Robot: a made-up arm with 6 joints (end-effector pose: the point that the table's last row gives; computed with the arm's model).
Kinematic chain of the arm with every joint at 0, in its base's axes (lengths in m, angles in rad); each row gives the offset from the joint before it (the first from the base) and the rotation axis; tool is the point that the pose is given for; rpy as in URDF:
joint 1: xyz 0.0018 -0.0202 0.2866 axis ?
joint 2: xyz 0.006 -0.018 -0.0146 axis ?
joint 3: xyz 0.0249 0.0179 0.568 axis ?
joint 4: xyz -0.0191 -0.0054 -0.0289 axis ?
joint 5: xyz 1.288 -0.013 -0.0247 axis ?
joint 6: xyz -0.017 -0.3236 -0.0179 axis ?
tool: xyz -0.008 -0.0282 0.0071 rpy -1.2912 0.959 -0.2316
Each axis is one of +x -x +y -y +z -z.
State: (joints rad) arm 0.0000 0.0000 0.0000 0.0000 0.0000 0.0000
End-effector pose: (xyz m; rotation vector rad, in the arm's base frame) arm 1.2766 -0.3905 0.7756 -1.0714 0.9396 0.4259
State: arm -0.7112 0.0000 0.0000 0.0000 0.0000 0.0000
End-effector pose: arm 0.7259 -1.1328 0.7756 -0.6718 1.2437 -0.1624
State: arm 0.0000 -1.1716 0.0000 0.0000 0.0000 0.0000
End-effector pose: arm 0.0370 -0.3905 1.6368 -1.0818 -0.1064 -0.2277
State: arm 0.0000 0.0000 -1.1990 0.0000 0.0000 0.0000
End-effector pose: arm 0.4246 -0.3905 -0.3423 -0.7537 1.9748 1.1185
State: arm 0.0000 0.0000 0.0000 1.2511 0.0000 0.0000
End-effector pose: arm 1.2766 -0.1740 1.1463 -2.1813 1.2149 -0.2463
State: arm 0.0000 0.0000 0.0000 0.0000 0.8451 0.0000
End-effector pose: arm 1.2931 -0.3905 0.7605 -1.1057 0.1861 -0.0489
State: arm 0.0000 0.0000 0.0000 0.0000 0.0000 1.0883
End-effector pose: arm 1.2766 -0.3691 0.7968 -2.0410 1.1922 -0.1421
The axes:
joint 1: +z
joint 2: +y
joint 3: -y
joint 4: -x
joint 5: -y
joint 6: -x

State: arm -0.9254 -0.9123 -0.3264 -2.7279 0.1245 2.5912
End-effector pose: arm 0.6415 -0.3841 1.2285 -0.6612 0.8832 -0.6236
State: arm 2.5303 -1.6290 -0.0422 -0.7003 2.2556 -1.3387
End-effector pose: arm 0.4118 0.0131 1.5865 2.7590 -1.1316 -0.2922
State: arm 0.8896 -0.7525 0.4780 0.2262 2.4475 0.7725
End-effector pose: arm 0.3179 -0.1998 1.9155 0.8735 -1.2901 -1.2819
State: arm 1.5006 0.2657 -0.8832 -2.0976 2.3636 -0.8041
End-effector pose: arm -0.1609 0.4051 -0.5176 -0.1501 0.0663 -0.0415
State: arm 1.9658 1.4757 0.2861 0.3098 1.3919 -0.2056
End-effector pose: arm -0.0729 1.1196 -0.8756 -1.4509 -0.7998 2.2371
